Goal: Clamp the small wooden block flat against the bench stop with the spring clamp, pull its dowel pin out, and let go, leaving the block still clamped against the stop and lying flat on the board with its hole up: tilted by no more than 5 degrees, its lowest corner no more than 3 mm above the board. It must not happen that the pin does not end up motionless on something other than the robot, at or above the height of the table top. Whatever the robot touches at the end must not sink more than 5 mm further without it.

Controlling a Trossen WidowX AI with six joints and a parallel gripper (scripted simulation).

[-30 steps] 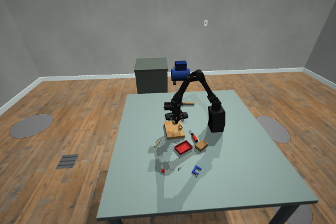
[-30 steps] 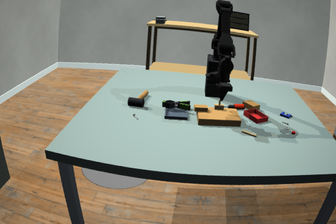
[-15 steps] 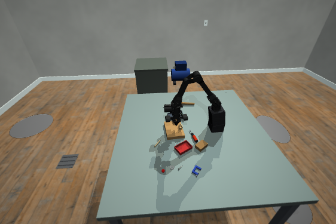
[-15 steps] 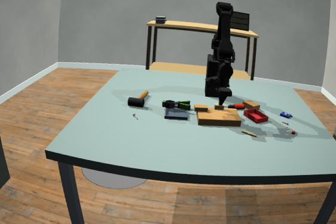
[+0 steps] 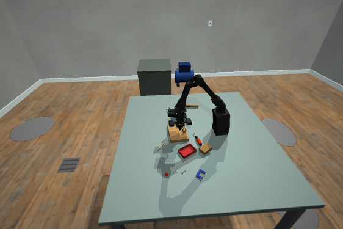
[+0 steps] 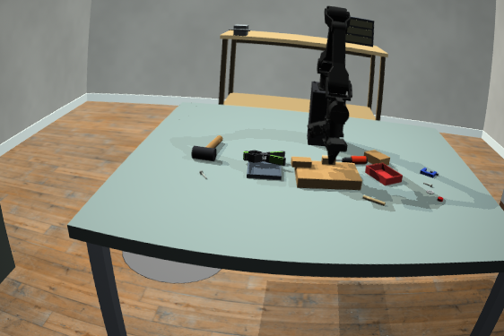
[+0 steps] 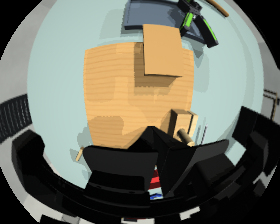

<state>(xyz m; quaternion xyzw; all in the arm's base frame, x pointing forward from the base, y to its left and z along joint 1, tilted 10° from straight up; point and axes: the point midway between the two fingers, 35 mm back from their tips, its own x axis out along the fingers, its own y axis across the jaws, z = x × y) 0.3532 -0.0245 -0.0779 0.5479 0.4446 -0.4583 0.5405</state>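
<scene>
The dowel pin lies 30 mm below my hand and 30 mm behind it. Round my hand: red tray 200 mm to the left, 70 mm below, 20 mm behind; wooden board 70 mm below, 20 mm ahead, 10 mm to the right; dark tray 200 mm to the right, 70 mm below, 40 mm behind.
</scene>
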